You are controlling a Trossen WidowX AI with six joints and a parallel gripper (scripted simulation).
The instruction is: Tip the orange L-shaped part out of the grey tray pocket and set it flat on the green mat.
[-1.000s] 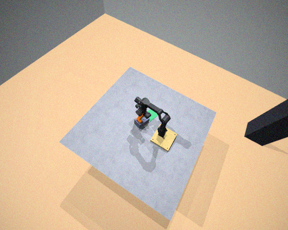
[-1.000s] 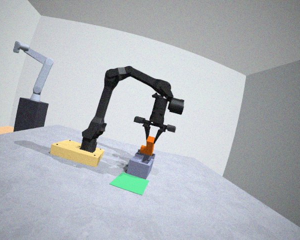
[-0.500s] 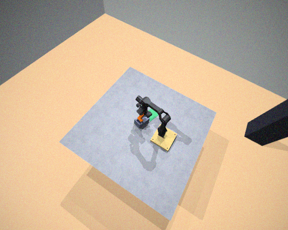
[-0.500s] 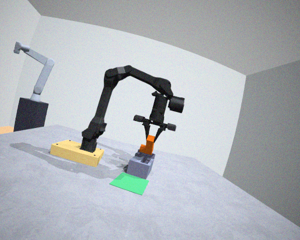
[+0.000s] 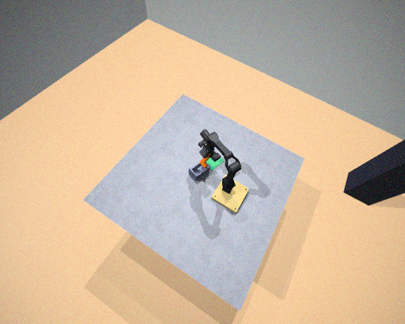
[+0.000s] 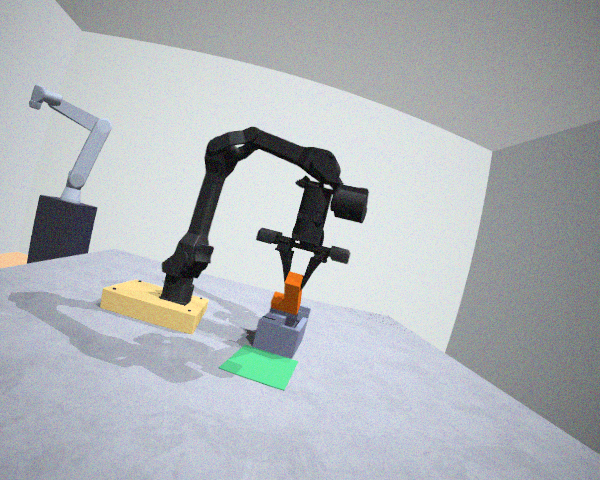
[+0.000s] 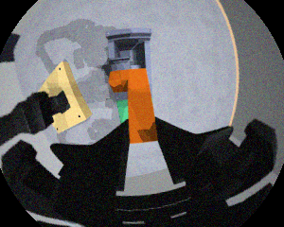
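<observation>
The green mat is 170 mm below my gripper tip, 60 mm to the right of it and 30 mm behind it. The rest, counted from my gripper tip: orange L-shaped part (40 mm to the left, 30 mm below).
</observation>
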